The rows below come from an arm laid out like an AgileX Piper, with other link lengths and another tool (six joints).
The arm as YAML. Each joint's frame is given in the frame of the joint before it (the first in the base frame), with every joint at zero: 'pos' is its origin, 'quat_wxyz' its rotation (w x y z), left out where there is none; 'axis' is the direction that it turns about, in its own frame. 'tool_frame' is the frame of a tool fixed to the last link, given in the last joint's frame.
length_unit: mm
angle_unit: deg
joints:
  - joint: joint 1
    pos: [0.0, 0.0, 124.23]
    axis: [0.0, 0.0, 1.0]
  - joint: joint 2
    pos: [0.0, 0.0, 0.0]
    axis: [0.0, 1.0, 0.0]
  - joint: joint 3
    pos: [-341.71, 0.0, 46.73]
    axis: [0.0, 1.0, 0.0]
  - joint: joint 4
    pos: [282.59, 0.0, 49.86]
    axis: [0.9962, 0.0, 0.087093]
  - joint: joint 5
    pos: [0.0, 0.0, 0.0]
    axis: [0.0, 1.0, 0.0]
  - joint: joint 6
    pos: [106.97, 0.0, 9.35]
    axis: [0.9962, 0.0, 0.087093]
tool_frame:
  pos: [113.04, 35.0, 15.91]
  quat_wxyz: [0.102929, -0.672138, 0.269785, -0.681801]
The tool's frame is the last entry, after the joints.
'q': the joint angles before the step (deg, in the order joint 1, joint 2, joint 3, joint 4, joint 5, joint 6). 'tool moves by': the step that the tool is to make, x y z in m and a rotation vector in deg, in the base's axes. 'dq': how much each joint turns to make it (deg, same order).
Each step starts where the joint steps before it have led.
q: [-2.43 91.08 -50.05 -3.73 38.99 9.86]
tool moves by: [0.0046 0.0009 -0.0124 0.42 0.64 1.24]
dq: [-0.33 2.28 -0.05 1.15 -1.65 -2.27]
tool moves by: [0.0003 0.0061 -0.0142 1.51 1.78 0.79]
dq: [-0.01 2.40 0.00 2.59 -0.59 -2.50]
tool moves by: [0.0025 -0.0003 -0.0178 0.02 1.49 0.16]
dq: [-0.02 2.94 0.01 -0.02 -1.46 -0.17]
